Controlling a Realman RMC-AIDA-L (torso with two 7-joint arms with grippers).
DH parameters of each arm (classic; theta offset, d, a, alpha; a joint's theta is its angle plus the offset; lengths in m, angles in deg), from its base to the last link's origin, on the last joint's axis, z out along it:
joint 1: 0 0.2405 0 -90
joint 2: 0 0 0 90
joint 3: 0 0.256 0 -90
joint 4: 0 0 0 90
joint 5: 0 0.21 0 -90
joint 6: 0 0 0 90
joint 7: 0 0.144 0 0
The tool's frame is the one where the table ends.
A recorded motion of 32 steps. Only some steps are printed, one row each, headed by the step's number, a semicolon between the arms.
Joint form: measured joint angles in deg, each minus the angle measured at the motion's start. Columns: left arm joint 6, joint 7, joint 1, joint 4, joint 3, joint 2, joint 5; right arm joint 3, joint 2, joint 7, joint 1, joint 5, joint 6, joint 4.
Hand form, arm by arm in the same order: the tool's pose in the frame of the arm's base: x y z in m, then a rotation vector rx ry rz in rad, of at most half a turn. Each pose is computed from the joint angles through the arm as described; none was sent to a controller.
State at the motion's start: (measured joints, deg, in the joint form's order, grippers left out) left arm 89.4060 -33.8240 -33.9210 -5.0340 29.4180 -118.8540 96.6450; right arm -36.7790 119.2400 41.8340 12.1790 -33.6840 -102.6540 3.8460
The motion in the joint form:
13: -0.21 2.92 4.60 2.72 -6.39 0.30 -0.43; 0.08 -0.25 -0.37 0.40 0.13 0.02 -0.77
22: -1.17 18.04 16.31 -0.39 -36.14 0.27 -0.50; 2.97 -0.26 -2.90 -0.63 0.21 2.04 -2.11
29: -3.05 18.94 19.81 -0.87 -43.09 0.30 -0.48; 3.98 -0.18 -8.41 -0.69 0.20 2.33 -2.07
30: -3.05 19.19 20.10 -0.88 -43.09 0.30 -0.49; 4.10 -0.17 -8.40 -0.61 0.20 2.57 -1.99
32: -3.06 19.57 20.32 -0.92 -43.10 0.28 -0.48; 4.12 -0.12 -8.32 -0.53 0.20 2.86 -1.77
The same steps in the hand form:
13: -0.2653 0.2893 -0.0515 -2.1988 -0.4103 -1.1420; 0.3673 0.2115 0.0617 -1.1136 0.6253 1.2561
22: -0.3390 0.2611 0.0002 -1.5780 -0.4734 -0.8961; 0.3779 0.2073 0.0696 -1.0662 0.6038 1.1740
29: -0.3650 0.2441 0.0120 -1.4394 -0.5485 -0.8102; 0.3797 0.2064 0.0705 -1.0651 0.5516 1.0840
30: -0.3662 0.2423 0.0120 -1.4380 -0.5488 -0.8029; 0.3801 0.2069 0.0701 -1.0632 0.5563 1.0825
32: -0.3670 0.2409 0.0117 -1.4376 -0.5473 -0.7953; 0.3805 0.2072 0.0688 -1.0622 0.5662 1.0822

